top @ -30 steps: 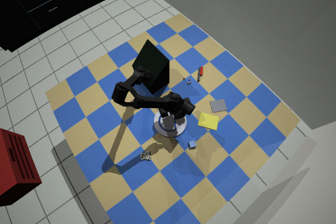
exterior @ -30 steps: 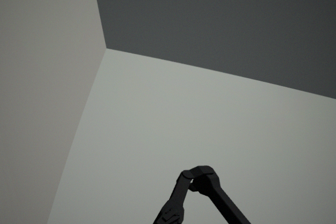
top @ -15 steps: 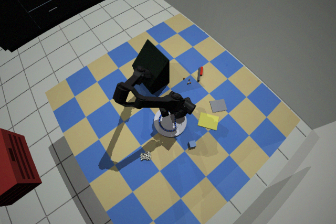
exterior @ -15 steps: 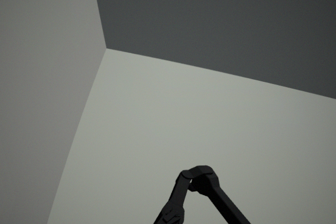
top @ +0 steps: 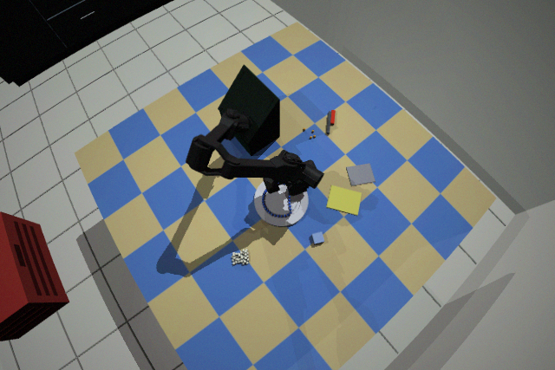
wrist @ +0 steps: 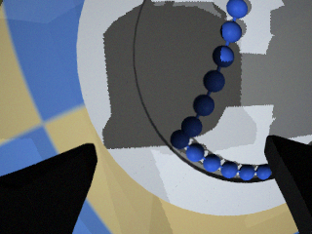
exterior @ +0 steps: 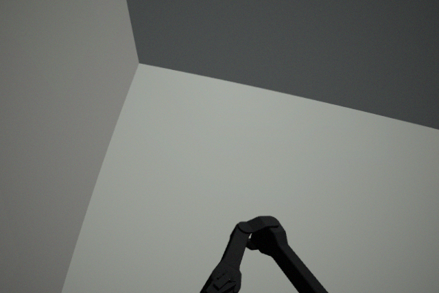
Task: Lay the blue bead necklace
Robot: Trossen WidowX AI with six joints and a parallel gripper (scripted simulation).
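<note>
Now: gripper tip 6 cm to the left of the round white bead board, 3 cm short of it and 1 cm above it. The rest, counted from my gripper tip: small blue cube: 22 cm ahead, 2 cm to the right, 1 cm below; grey square: 26 cm to the left, 11 cm ahead, 2 cm below; yellow pad: 16 cm ahead, 14 cm to the left, 2 cm below.
</note>
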